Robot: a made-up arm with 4 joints. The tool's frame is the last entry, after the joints.
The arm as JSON. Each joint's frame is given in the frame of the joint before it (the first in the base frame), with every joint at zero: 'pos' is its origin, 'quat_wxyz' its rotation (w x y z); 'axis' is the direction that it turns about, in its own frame. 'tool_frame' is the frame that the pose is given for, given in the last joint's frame.
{
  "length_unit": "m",
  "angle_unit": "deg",
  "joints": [
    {
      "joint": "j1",
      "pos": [
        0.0,
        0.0,
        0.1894
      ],
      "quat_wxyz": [
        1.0,
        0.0,
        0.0,
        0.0
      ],
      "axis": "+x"
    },
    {
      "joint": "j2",
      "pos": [
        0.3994,
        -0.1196,
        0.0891
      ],
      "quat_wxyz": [
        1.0,
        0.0,
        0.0,
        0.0
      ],
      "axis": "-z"
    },
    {
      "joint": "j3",
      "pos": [
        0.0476,
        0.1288,
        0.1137
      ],
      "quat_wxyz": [
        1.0,
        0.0,
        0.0,
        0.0
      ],
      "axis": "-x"
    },
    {
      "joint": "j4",
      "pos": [
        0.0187,
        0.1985,
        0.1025
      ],
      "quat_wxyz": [
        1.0,
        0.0,
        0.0,
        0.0
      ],
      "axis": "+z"
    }
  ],
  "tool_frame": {
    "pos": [
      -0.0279,
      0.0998,
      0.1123
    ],
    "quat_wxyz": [
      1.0,
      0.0,
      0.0,
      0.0
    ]
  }
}
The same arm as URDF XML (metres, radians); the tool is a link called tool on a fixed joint. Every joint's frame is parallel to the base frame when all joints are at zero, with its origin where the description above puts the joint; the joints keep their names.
<robot name="arm">
<link name="base_link"/>
<link name="link1"/>
<link name="link2"/>
<link name="link3"/>
<link name="link4"/>
<link name="tool"/>
<joint name="j1" type="continuous"><parent link="base_link"/><child link="link1"/><origin xyz="0 0 0.1894"/><axis xyz="1 0 0"/></joint>
<joint name="j2" type="continuous"><parent link="link1"/><child link="link2"/><origin xyz="0.3994 -0.1196 0.0891"/><axis xyz="0 0 -1"/></joint>
<joint name="j3" type="continuous"><parent link="link2"/><child link="link3"/><origin xyz="0.0476 0.1288 0.1137"/><axis xyz="-1 0 0"/></joint>
<joint name="j4" type="continuous"><parent link="link3"/><child link="link4"/><origin xyz="0.0187 0.1985 0.1025"/><axis xyz="0 0 1"/></joint>
<joint name="tool_joint" type="fixed"><parent link="link4"/><child link="tool"/><origin xyz="-0.0279 0.0998 0.1123"/></joint>
</robot>

